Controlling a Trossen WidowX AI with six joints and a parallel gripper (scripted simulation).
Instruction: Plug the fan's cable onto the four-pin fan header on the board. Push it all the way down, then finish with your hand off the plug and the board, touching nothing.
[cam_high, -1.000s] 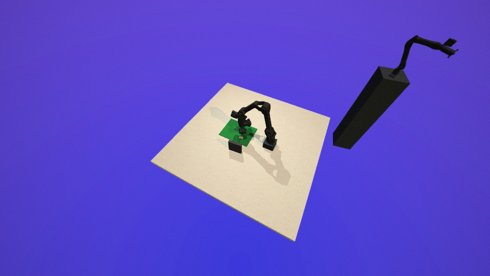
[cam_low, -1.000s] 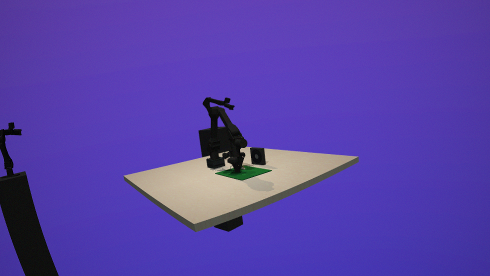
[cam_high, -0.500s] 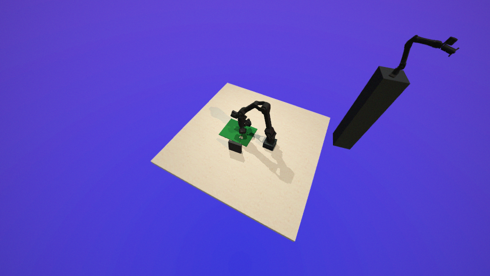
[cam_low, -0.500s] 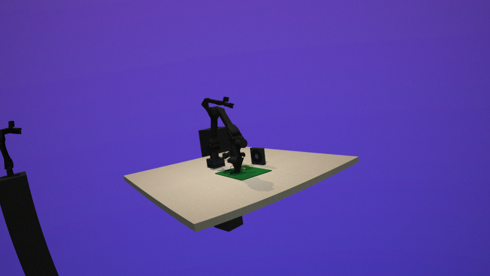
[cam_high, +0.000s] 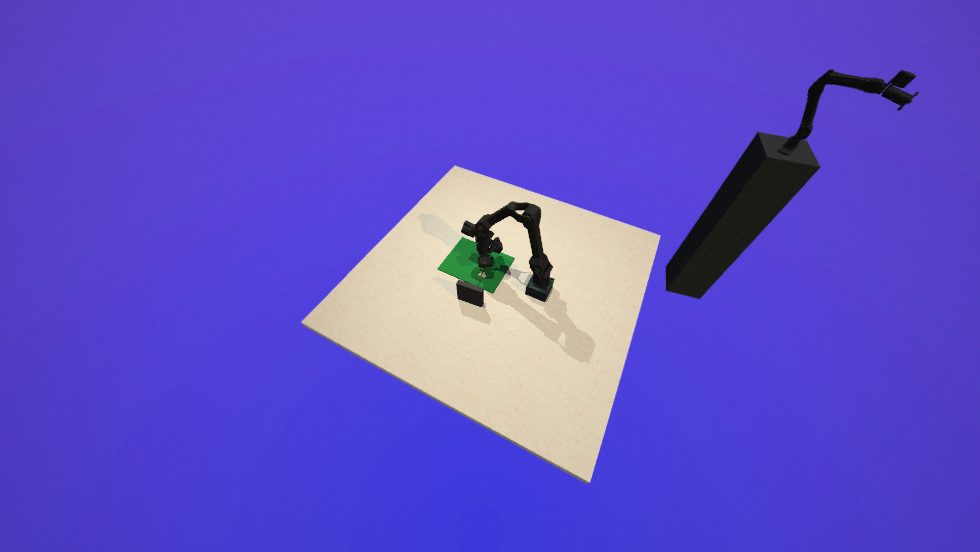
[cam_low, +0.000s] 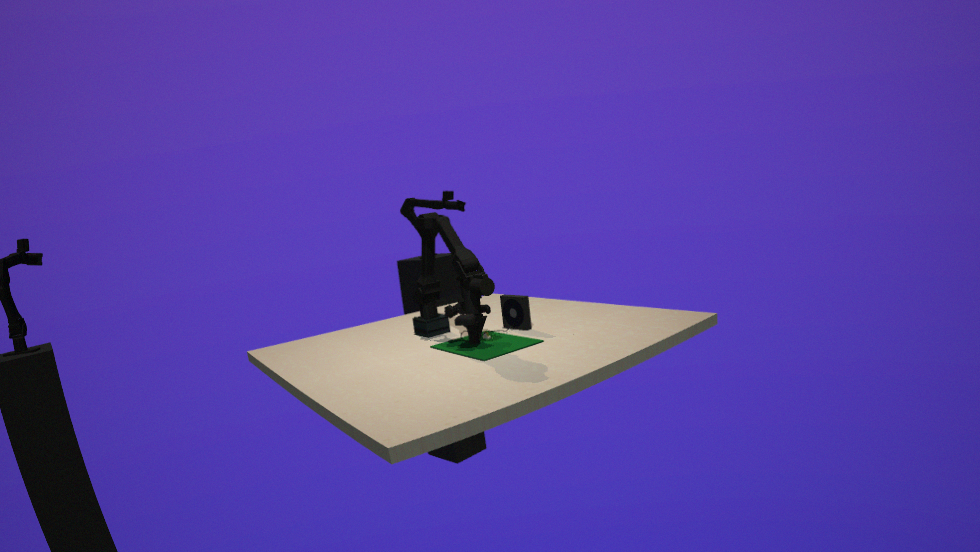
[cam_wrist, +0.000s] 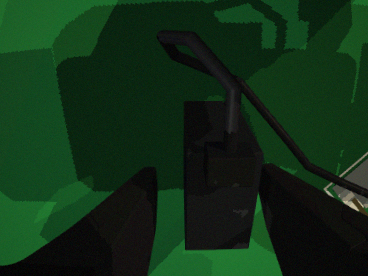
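Now: gripper tip 3 cm short of the green board, 1 cm to the right of it and 3 cm above it. From my gripper tip the other things lie so: black fan plug 1 cm behind, 1 cm above; then black fan 1 cm behind, 22 cm to the left, 4 cm above; then header 2 cm behind, 7 cm to the left, 2 cm below.
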